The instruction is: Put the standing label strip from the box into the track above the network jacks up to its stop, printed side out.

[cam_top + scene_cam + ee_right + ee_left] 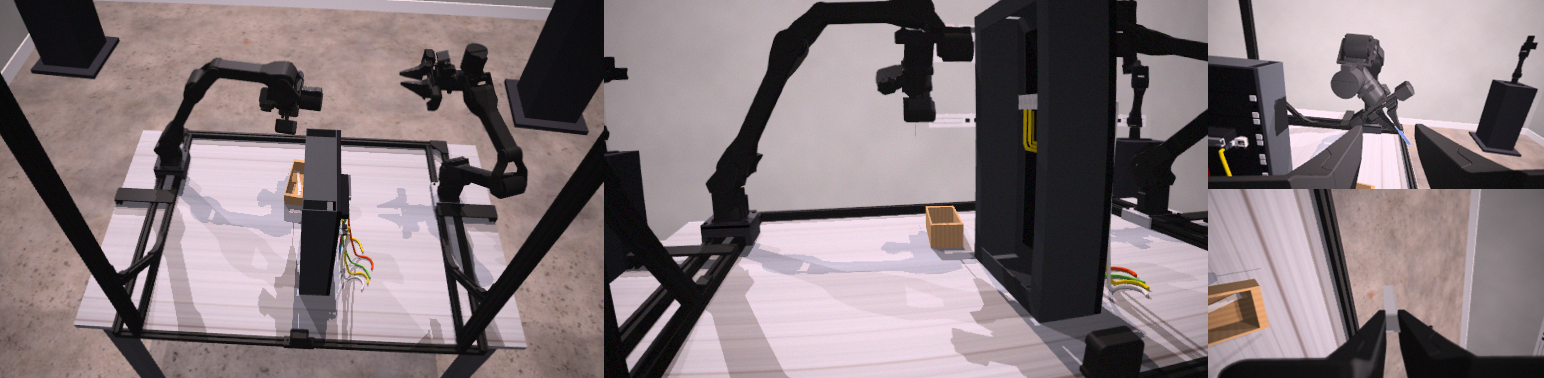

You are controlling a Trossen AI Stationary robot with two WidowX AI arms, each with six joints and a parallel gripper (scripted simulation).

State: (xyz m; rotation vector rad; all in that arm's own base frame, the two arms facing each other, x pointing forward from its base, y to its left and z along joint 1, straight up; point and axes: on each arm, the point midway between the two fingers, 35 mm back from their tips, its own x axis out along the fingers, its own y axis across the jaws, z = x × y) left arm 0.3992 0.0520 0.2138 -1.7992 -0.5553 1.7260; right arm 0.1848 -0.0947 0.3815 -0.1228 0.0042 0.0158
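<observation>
Right now my right hand is 4 cm short of the pale blue label strip, 34 cm to the right of it and 19 cm above it. Also, from my right hand: black frame rail: 36 cm behind, 22 cm to the left, 1 cm below; box: 10 cm behind, 30 cm to the left, 39 cm below.
Now: left hand 40 mm short of the pale blue label strip and 40 mm above it. Round my left hand: black frame rail: 370 mm behind, 140 mm above, 120 mm to the right; then box: 250 mm below, 110 mm behind, 40 mm to the right.
</observation>
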